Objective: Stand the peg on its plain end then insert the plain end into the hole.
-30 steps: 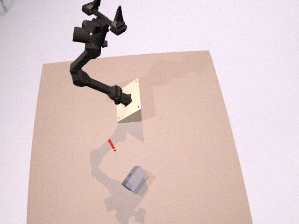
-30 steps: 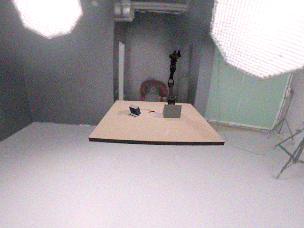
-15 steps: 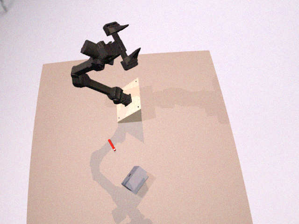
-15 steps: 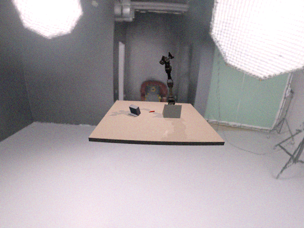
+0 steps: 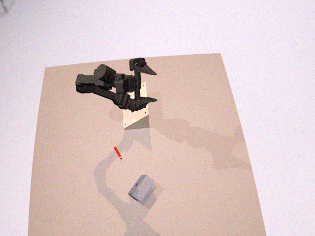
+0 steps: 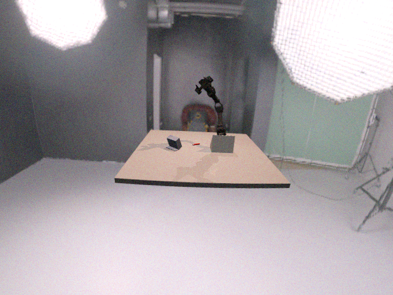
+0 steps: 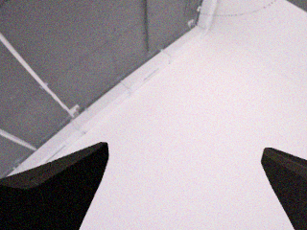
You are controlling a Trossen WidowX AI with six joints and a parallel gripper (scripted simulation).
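The red peg lies 1 cm behind my gripper tip, 21 cm to the right of it and 66 cm below it. Also, from my gripper tip: grey sloped panel (21 cm ahead, 12 cm to the right, 61 cm below).
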